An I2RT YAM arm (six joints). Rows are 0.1 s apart.
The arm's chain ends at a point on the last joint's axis. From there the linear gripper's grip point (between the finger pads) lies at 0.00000 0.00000 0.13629 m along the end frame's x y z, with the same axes.
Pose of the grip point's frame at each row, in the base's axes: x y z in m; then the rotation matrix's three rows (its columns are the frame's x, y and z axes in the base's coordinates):
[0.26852 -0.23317 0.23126], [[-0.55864 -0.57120 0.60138], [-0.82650 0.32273 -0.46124], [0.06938 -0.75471 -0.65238]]
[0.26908 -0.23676 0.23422], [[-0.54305 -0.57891 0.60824], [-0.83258 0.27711 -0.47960], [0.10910 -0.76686 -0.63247]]
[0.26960 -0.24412 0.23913], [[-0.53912 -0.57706 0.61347], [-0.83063 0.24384 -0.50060], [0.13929 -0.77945 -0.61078]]
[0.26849 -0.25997 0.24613], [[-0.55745 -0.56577 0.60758], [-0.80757 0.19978 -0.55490], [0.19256 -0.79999 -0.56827]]
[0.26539 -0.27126 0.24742], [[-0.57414 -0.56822 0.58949], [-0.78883 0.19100 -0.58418], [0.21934 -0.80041 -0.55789]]
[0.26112 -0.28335 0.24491], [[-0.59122 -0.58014 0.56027], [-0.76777 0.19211 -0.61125], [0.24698 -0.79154 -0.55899]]
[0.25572 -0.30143 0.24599], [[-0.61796 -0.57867 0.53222], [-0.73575 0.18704 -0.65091], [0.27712 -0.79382 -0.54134]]
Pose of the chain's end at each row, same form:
[0.18656 -0.17031 0.32017], [[-0.55864 -0.57120 0.60138], [-0.82650 0.32273 -0.46124], [0.06938 -0.75471 -0.65238]]
[0.18618 -0.17140 0.32042], [[-0.54305 -0.57891 0.60824], [-0.83258 0.27711 -0.47960], [0.10910 -0.76686 -0.63247]]
[0.18599 -0.17589 0.32237], [[-0.53912 -0.57706 0.61347], [-0.83063 0.24384 -0.50060], [0.13929 -0.77945 -0.61078]]
[0.18568 -0.18434 0.32358], [[-0.55745 -0.56577 0.60758], [-0.80757 0.19978 -0.55490], [0.19256 -0.79999 -0.56827]]
[0.18505 -0.19164 0.32345], [[-0.57414 -0.56822 0.58949], [-0.78883 0.19100 -0.58418], [0.21934 -0.80041 -0.55789]]
[0.18476 -0.20004 0.32109], [[-0.59122 -0.58014 0.56027], [-0.76777 0.19211 -0.61125], [0.24698 -0.79154 -0.55899]]
[0.18318 -0.21272 0.31977], [[-0.61796 -0.57867 0.53222], [-0.73575 0.18704 -0.65091], [0.27712 -0.79382 -0.54134]]

